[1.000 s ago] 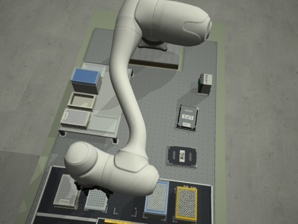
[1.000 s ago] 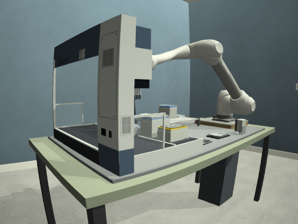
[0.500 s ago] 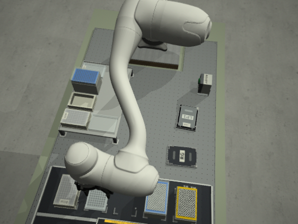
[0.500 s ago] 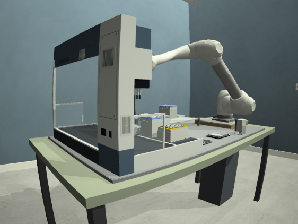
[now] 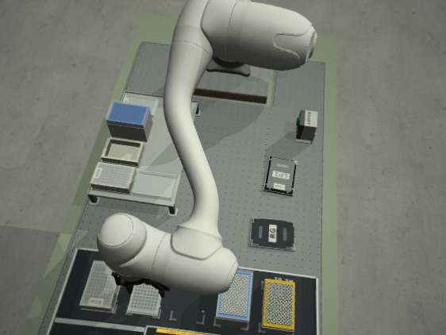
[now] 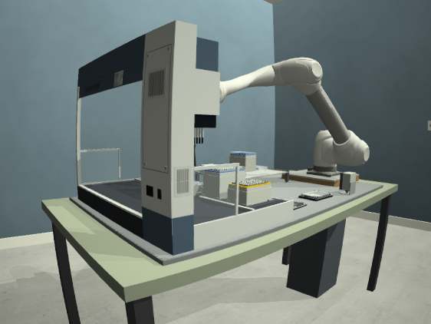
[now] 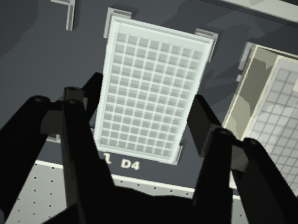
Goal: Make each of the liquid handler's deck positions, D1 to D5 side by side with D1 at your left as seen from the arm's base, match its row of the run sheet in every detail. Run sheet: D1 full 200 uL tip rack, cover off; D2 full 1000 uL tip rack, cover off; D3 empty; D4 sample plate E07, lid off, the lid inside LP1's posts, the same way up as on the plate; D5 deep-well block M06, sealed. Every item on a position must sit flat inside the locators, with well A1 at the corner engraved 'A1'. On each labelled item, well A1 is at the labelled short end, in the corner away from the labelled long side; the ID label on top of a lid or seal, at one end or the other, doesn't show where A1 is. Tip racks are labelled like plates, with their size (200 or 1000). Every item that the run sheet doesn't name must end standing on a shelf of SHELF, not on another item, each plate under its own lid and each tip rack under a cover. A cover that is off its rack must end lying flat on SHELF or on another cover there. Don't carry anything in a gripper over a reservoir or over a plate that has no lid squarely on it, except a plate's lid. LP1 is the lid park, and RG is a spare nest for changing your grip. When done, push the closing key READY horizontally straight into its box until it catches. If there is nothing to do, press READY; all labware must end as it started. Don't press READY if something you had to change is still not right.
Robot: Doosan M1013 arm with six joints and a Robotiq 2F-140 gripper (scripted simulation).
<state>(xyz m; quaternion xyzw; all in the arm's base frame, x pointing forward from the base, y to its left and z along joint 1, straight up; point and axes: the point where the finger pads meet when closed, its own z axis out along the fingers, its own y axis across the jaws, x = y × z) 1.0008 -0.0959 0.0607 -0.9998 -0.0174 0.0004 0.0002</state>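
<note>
My hand is 2 cm above the clear sample plate. Also, from my hand: yellow-rimmed tip rack: 2 cm behind, 37 cm to the left, 1 cm above; blue-rimmed tip rack: 2 cm behind, 24 cm to the left, 4 cm above; deep-well block M06: 1 cm ahead, 12 cm to the right, 1 cm below.
</note>
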